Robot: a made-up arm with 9 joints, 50 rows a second.
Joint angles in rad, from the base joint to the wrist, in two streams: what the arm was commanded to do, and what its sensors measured. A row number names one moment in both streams.
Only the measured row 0 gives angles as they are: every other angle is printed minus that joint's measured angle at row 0.
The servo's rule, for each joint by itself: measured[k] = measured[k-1] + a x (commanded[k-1-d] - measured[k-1]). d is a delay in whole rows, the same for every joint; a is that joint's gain. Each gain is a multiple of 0.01, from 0.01 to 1. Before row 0 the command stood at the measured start. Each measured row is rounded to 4 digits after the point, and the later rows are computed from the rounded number. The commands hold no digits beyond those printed.
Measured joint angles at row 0:
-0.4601, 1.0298, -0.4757, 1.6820, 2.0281, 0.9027, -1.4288, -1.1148, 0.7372
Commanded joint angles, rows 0 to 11:
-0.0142, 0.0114, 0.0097, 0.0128, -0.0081, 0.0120, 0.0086, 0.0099, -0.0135
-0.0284, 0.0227, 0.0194, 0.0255, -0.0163, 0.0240, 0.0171, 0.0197, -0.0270
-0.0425, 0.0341, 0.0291, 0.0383, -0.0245, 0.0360, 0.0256, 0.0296, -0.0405
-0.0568, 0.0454, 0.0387, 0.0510, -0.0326, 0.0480, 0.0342, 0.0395, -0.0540
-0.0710, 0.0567, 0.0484, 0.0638, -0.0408, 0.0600, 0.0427, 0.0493, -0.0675
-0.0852, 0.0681, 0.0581, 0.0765, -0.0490, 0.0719, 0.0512, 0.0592, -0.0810
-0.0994, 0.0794, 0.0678, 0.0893, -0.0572, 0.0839, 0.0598, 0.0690, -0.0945
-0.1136, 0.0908, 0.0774, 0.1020, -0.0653, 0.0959, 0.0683, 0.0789, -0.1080
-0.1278, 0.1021, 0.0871, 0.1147, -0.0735, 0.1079, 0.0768, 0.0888, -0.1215
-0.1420, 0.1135, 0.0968, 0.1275, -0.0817, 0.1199, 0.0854, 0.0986, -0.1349
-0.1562, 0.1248, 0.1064, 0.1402, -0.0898, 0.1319, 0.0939, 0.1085, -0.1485
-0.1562, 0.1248, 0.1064, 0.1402, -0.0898, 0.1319, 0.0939, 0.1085, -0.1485
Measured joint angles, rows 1 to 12:
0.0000, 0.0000, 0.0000, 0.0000, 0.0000, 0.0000, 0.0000, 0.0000, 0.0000
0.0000, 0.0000, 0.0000, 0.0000, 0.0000, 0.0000, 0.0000, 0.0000, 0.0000
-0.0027, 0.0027, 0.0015, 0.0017, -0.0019, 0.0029, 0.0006, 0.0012, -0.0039
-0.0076, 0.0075, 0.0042, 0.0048, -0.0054, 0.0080, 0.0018, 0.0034, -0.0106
-0.0142, 0.0139, 0.0079, 0.0092, -0.0100, 0.0147, 0.0035, 0.0065, -0.0193
-0.0223, 0.0215, 0.0125, 0.0146, -0.0154, 0.0227, 0.0056, 0.0105, -0.0294
-0.0316, 0.0299, 0.0179, 0.0210, -0.0215, 0.0317, 0.0082, 0.0152, -0.0404
-0.0418, 0.0391, 0.0239, 0.0282, -0.0281, 0.0413, 0.0112, 0.0205, -0.0522
-0.0527, 0.0488, 0.0305, 0.0361, -0.0351, 0.0515, 0.0146, 0.0263, -0.0645
-0.0643, 0.0589, 0.0375, 0.0447, -0.0423, 0.0622, 0.0184, 0.0326, -0.0771
-0.0764, 0.0693, 0.0449, 0.0538, -0.0498, 0.0732, 0.0225, 0.0393, -0.0900
-0.0889, 0.0799, 0.0527, 0.0634, -0.0575, 0.0844, 0.0269, 0.0464, -0.1030
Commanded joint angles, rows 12 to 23:
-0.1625, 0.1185, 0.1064, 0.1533, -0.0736, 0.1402, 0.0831, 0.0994, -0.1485
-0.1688, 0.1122, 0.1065, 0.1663, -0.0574, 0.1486, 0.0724, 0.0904, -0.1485
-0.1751, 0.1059, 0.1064, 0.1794, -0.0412, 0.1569, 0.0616, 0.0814, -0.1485
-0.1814, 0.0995, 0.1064, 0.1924, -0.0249, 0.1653, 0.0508, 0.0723, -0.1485
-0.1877, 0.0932, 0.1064, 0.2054, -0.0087, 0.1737, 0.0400, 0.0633, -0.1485
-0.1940, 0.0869, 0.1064, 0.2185, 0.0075, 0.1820, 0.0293, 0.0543, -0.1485
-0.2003, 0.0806, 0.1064, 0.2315, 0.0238, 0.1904, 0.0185, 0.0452, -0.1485
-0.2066, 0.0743, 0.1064, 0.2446, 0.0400, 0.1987, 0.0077, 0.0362, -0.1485
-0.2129, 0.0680, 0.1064, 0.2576, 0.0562, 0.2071, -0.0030, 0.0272, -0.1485
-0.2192, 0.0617, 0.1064, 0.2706, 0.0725, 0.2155, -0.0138, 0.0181, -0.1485
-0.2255, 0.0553, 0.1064, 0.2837, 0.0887, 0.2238, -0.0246, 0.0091, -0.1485
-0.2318, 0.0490, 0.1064, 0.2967, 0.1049, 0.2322, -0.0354, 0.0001, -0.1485
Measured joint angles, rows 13 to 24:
-0.1017, 0.0907, 0.0608, 0.0734, -0.0653, 0.0958, 0.0316, 0.0539, -0.1162
-0.1121, 0.0989, 0.0676, 0.0821, -0.0712, 0.1045, 0.0360, 0.0605, -0.1256
-0.1217, 0.1036, 0.0734, 0.0914, -0.0718, 0.1131, 0.0393, 0.0652, -0.1322
-0.1306, 0.1057, 0.0784, 0.1011, -0.0683, 0.1216, 0.0416, 0.0682, -0.1369
-0.1391, 0.1057, 0.0826, 0.1113, -0.0618, 0.1301, 0.0430, 0.0698, -0.1403
-0.1471, 0.1042, 0.0862, 0.1218, -0.0529, 0.1385, 0.0435, 0.0701, -0.1427
-0.1548, 0.1016, 0.0892, 0.1327, -0.0423, 0.1469, 0.0433, 0.0693, -0.1444
-0.1622, 0.0981, 0.0918, 0.1439, -0.0303, 0.1553, 0.0423, 0.0675, -0.1456
-0.1694, 0.0939, 0.0940, 0.1553, -0.0173, 0.1637, 0.0406, 0.0648, -0.1464
-0.1765, 0.0892, 0.0959, 0.1669, -0.0035, 0.1721, 0.0383, 0.0614, -0.1470
-0.1834, 0.0841, 0.0975, 0.1787, 0.0108, 0.1805, 0.0354, 0.0573, -0.1474
-0.1902, 0.0787, 0.0988, 0.1906, 0.0256, 0.1889, 0.0320, 0.0526, -0.1477

